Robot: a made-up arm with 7 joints.
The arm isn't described. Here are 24 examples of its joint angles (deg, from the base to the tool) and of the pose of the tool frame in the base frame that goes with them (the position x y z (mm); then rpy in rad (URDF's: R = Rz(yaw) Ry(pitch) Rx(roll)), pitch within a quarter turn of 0, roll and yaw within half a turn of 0).
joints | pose
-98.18 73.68 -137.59 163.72 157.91 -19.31 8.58 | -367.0 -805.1 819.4 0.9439 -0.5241 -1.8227
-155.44 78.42 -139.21 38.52 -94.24 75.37 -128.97 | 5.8 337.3 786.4 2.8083 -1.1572 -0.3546
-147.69 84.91 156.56 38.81 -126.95 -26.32 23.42 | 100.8 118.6 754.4 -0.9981 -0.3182 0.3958
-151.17 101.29 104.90 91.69 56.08 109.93 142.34 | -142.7 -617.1 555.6 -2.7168 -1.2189 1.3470
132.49 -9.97 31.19 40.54 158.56 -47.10 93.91 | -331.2 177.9 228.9 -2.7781 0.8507 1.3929
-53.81 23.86 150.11 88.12 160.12 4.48 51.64 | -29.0 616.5 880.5 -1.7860 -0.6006 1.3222
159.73 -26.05 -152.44 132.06 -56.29 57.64 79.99 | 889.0 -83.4 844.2 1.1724 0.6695 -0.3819
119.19 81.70 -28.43 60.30 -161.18 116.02 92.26 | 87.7 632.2 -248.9 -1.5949 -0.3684 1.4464
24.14 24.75 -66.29 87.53 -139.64 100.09 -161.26 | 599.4 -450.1 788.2 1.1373 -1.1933 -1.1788
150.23 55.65 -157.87 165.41 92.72 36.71 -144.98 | -665.1 571.6 994.2 -2.7709 -0.7536 1.8527
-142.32 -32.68 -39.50 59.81 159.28 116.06 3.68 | -506.8 162.6 946.9 0.4153 -0.8298 0.1691
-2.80 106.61 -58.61 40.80 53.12 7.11 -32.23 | -210.8 -615.4 -10.6 -1.4438 0.1003 -3.0676
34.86 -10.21 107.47 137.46 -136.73 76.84 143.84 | -372.0 143.3 1281.3 1.8752 -0.9694 0.9439
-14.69 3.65 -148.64 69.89 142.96 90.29 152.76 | -674.1 -396.4 730.0 -0.8261 -0.7369 -2.1144
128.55 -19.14 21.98 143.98 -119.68 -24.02 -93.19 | -266.4 -127.2 1251.5 1.8261 -0.9258 -2.3606
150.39 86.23 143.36 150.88 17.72 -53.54 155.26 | -912.9 442.2 380.1 -0.5587 0.6587 2.3063
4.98 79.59 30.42 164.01 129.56 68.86 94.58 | 1013.0 239.4 473.0 -1.1648 -1.0884 0.1834
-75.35 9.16 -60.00 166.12 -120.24 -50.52 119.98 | -25.4 -420.3 1133.1 -0.3445 -0.1113 -1.6742
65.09 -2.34 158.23 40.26 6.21 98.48 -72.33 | -212.5 -306.2 128.5 2.3946 0.3536 0.9909
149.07 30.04 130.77 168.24 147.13 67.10 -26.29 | -400.0 348.4 1265.9 -0.4096 -0.1842 1.1514
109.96 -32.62 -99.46 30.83 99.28 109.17 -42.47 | 460.7 330.7 363.5 1.8464 -1.0232 2.3437
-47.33 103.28 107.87 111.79 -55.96 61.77 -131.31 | 888.0 -18.3 254.2 -0.9954 0.5740 0.8147
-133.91 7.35 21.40 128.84 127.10 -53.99 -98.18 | -451.6 -425.2 915.5 1.2120 0.3566 -2.3839
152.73 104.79 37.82 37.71 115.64 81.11 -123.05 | -166.8 -465.9 -77.7 2.6139 -0.4176 -1.9791
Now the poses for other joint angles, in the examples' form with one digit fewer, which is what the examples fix.
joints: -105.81 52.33 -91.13 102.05 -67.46 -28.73 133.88
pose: -874 -415 576 0.692 0.445 -2.693
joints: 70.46 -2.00 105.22 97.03 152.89 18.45 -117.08
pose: -782 26 833 0.918 -0.112 -2.821
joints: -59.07 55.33 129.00 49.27 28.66 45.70 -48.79
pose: 168 506 636 0.948 0.541 2.461
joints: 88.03 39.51 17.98 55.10 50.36 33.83 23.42
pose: -228 565 -136 -2.899 0.567 -2.746
